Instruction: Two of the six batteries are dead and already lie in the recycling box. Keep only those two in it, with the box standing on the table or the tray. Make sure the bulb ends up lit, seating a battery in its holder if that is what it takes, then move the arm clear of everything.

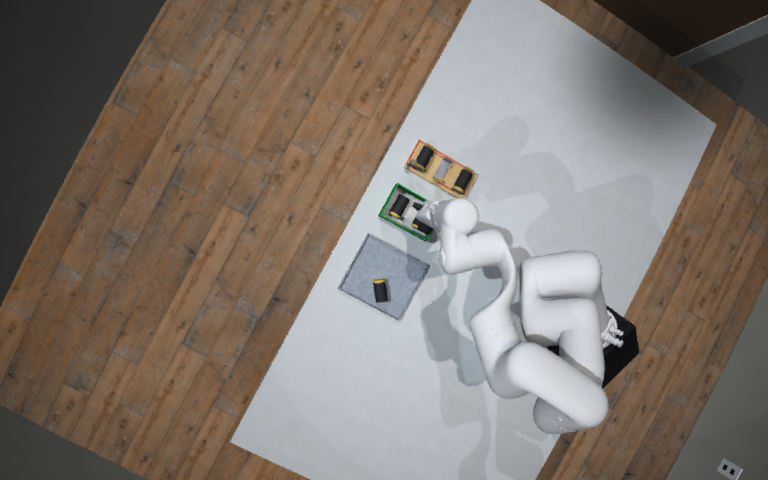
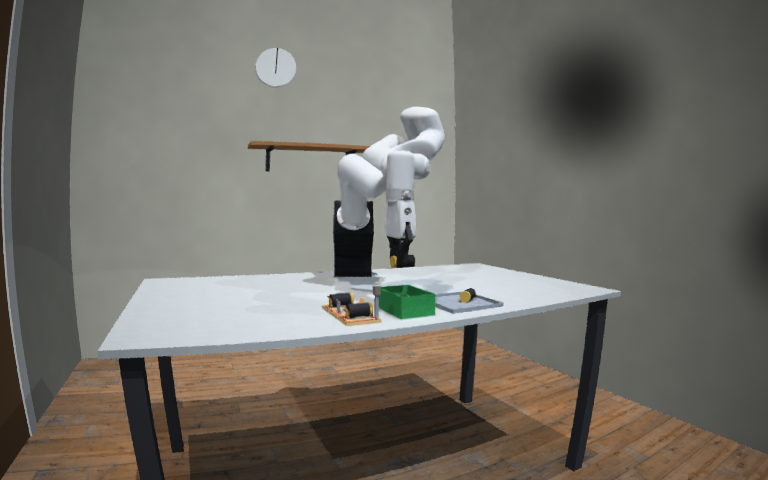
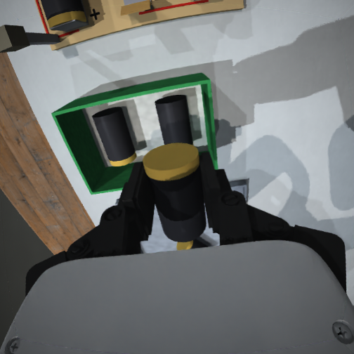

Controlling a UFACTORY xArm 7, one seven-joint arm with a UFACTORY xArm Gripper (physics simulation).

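Places are measured from the arm's base along level axes (x right, y ahead, z up), in millimetres.
Pixels of known places: gripper, fingertip midpoint: [image 2: 398, 263]; arm's base, origin of the base link: [image 2: 353, 216].
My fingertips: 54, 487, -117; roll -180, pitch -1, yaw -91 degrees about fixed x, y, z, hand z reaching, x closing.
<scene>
For each thing: its top centre in the pictures, then the offset to it from my fingertips, as dx, dy, dz. "*": a spot on its surface instead. Level surfaces: height alone.
- green recycling box, middle of its top: [image 2: 405, 290] [image 1: 413, 212] -3, +36, -68
- battery, middle of its top: [image 1: 381, 291] [image 2: 468, 289] -236, +5, -91
- grey tray, middle of its top: [image 1: 383, 277] [image 2: 459, 299] -200, +13, -116
- wooden holder board, surface spot: [image 1: 434, 164] * +153, +40, -118
- grey post, middle of its top: [image 2: 376, 294] +112, +105, -58
- white table, its level: dz -128
My gripper [image 2: 402, 257] [image 3: 175, 175] is shut on a black battery with a yellow end, holding it well above the table, over the near part of the green recycling box [image 1: 403, 228] [image 2: 416, 303] [image 3: 75, 145]. Two batteries lie in the box: one [image 1: 399, 206] [image 3: 115, 135], and another [image 3: 172, 117] partly hidden by the held one. One battery [image 1: 380, 291] [image 2: 467, 295] lies on the grey tray [image 1: 390, 257] [image 2: 489, 303]. Two batteries [image 1: 424, 157] [image 1: 462, 180] sit at the ends of the wooden holder board [image 1: 434, 164] [image 3: 110, 30]. I cannot identify a lit bulb.
A grey post [image 2: 376, 307] with a dull block on top stands at the holder board's edge and rises above it. The box stands on the white table [image 1: 317, 362] [image 2: 237, 316], between the board and the tray. The arm extends over the table from its black base [image 2: 352, 251].
</scene>
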